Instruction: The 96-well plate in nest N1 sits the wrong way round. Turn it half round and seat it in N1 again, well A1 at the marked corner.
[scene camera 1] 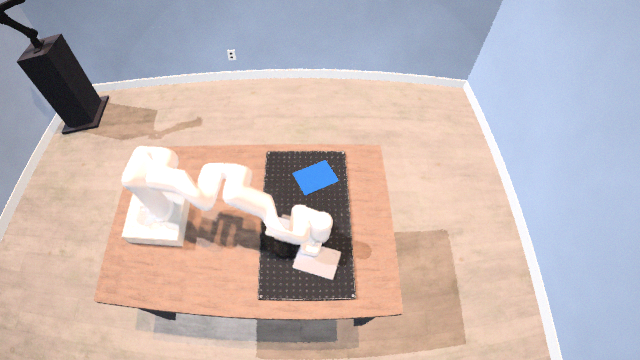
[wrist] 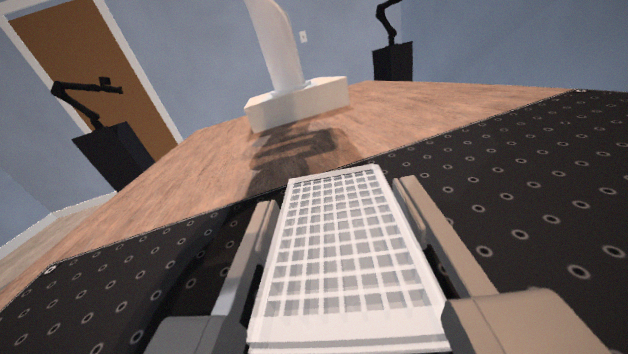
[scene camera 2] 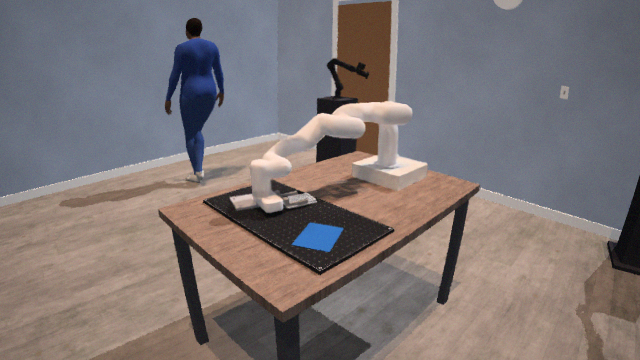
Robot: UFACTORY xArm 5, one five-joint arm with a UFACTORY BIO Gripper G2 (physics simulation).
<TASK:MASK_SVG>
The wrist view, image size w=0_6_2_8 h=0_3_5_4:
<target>my gripper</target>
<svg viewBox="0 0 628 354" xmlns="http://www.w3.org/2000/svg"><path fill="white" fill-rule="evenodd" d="M275 200L271 200L271 202L258 202L211 315L166 317L160 323L143 354L244 353L247 330L239 322L256 266L261 264L265 267L280 214L280 208ZM393 179L393 194L422 250L427 248L427 244L432 245L460 297L459 299L446 300L440 319L453 354L611 354L607 347L554 291L548 288L500 294L416 177L411 175L400 177L399 180L397 178Z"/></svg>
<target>96-well plate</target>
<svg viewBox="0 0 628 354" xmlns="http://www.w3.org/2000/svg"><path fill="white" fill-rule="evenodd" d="M379 165L368 164L289 179L247 329L246 344L249 346L248 354L429 354L452 352L440 320L447 299Z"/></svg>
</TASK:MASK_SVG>
